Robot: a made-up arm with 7 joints. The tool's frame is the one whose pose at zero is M. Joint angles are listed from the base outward.
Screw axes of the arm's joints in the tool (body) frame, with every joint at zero. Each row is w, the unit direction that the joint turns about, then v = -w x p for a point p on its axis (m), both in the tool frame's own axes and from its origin. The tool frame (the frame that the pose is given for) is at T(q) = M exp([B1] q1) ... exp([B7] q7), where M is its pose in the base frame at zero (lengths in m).
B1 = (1, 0, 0, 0.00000, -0.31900, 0.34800)
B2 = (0, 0, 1, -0.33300, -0.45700, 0.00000)
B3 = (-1, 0, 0, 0.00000, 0.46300, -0.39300)
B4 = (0, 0, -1, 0.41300, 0.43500, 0.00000)
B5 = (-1, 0, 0, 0.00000, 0.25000, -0.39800)
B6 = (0, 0, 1, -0.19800, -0.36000, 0.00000)
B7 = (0, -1, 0, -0.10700, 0.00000, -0.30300)
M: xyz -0.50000 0.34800 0.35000 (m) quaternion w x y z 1 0 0 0
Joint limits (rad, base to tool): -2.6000..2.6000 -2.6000..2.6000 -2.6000..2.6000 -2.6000..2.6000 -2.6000..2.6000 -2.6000..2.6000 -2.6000..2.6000
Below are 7 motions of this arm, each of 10 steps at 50 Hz.
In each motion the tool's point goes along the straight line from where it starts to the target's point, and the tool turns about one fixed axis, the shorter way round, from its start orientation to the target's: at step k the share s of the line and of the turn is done. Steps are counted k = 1, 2, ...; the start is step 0. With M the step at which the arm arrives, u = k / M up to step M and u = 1 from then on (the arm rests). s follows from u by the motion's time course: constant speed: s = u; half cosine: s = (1 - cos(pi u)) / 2; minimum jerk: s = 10 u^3 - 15 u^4 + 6 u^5.
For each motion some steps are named. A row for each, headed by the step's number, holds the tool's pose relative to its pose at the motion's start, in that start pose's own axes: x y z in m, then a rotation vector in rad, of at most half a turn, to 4 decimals.
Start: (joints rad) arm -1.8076 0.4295 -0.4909 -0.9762 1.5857 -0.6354 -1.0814
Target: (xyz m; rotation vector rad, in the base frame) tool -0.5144 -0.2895 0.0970 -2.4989 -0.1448 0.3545
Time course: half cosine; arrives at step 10
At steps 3, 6, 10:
3: 0.0004 -0.0004 -0.0149 -0.0440 -0.0156 0.0013
6: 0.0013 -0.0012 -0.0474 -0.1398 -0.0495 0.0042
10: 0.0020 -0.0018 -0.0724 -0.2136 -0.0757 0.0064

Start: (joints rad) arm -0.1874 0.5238 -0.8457 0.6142 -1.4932 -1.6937 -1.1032
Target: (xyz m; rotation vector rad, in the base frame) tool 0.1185 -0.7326 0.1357 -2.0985 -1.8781 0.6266
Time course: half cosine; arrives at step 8
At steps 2, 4, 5, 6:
2: -0.0010 -0.0172 -0.0067 -0.0100 -0.0120 0.0276
4: -0.0036 -0.0587 -0.0227 -0.0342 -0.0411 0.0942
5: -0.0049 -0.0812 -0.0314 -0.0473 -0.0568 0.1303
6: -0.0061 -0.1002 -0.0388 -0.0584 -0.0701 0.1609

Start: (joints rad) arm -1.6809 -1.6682 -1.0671 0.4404 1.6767 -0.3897 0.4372
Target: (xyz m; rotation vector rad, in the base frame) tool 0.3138 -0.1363 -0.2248 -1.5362 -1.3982 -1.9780
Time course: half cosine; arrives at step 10
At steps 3, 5, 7, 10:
3: 0.0040 0.0001 0.0058 0.0254 0.0046 -0.0185
5: 0.0097 0.0003 0.0142 0.0616 0.0113 -0.0448
7: 0.0154 0.0005 0.0225 0.0978 0.0179 -0.0711
10: 0.0194 0.0006 0.0284 0.1232 0.0226 -0.0895

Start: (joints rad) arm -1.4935 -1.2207 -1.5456 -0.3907 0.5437 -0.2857 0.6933
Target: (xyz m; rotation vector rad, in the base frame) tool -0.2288 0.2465 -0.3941 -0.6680 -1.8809 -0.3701
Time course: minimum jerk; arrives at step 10
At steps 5, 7, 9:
5: 0.0374 0.0433 -0.0139 -0.0933 0.0787 -0.0133
7: 0.0627 0.0724 -0.0233 -0.1561 0.1317 -0.0223
9: 0.0742 0.0858 -0.0276 -0.1849 0.1560 -0.0264

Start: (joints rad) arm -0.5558 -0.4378 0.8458 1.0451 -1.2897 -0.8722 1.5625
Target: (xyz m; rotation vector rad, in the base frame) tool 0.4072 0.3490 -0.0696 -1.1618 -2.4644 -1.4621
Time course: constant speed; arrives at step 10
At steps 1, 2, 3, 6, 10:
1: -0.0064 -0.0011 -0.0009 0.0028 -0.0059 0.0119
2: -0.0129 -0.0021 -0.0017 0.0057 -0.0118 0.0238
3: -0.0193 -0.0032 -0.0026 0.0085 -0.0176 0.0357
6: -0.0386 -0.0064 -0.0052 0.0171 -0.0353 0.0714
10: -0.0643 -0.0106 -0.0086 0.0285 -0.0588 0.1190

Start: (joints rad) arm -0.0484 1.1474 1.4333 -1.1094 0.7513 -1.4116 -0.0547
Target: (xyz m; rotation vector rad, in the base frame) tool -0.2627 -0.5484 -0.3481 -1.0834 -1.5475 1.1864
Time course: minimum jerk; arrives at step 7
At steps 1, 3, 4, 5, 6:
1: -0.0006 -0.0014 0.0000 0.0005 -0.0001 0.0025
3: -0.0091 -0.0215 -0.0007 0.0078 -0.0023 0.0391
4: -0.0157 -0.0370 -0.0013 0.0135 -0.0039 0.0671
5: -0.0212 -0.0500 -0.0017 0.0182 -0.0053 0.0908
6: -0.0242 -0.0572 -0.0019 0.0208 -0.0060 0.1037

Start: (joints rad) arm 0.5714 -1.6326 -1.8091 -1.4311 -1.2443 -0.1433 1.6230
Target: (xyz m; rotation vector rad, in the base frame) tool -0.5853 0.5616 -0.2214 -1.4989 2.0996 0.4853
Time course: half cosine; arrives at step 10
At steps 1, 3, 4, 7, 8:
1: 0.0020 -0.0004 0.0014 0.0031 0.0039 -0.0025
3: 0.0164 -0.0030 0.0122 0.0259 0.0331 -0.0214
4: 0.0275 -0.0050 0.0205 0.0434 0.0555 -0.0359
7: 0.0633 -0.0114 0.0470 0.0996 0.1276 -0.0824
8: 0.0721 -0.0130 0.0535 0.1135 0.1454 -0.0939

